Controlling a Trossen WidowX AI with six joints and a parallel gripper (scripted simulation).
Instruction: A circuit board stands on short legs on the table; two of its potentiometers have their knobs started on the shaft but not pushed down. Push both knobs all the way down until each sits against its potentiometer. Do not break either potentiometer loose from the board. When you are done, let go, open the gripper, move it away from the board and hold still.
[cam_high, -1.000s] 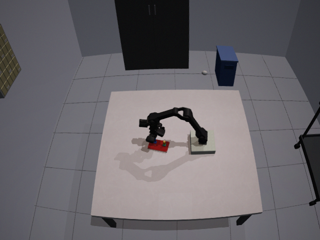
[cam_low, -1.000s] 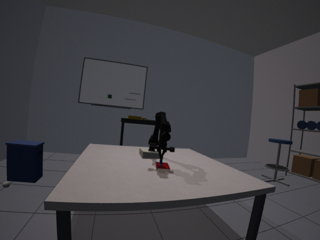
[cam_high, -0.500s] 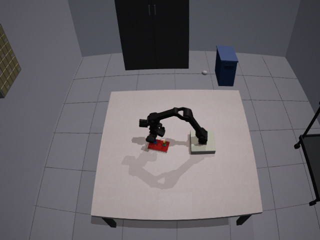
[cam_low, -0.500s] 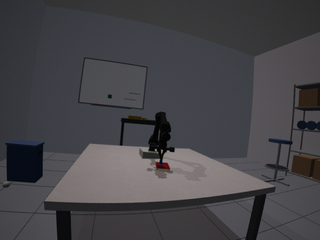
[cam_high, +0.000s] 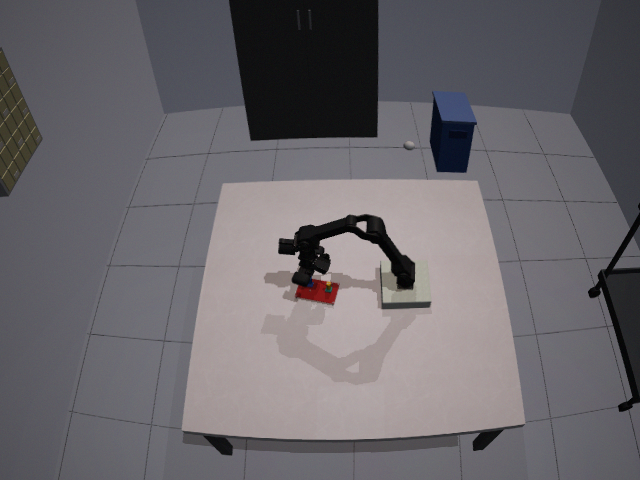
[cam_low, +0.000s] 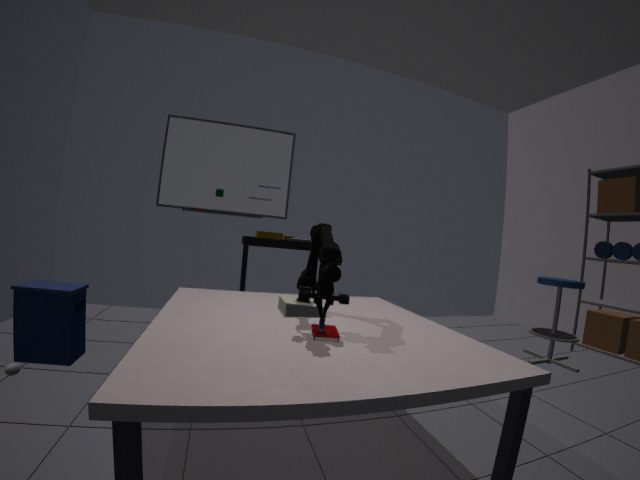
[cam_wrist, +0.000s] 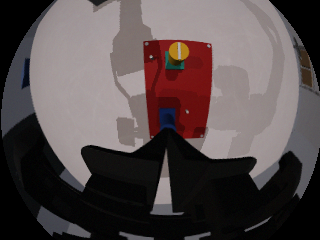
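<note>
The blue knob is 20 mm below my gripper tip. From my gripper tip the other things lie so: yellow knob (80 mm behind, 20 mm to the left, 10 mm below).
</note>
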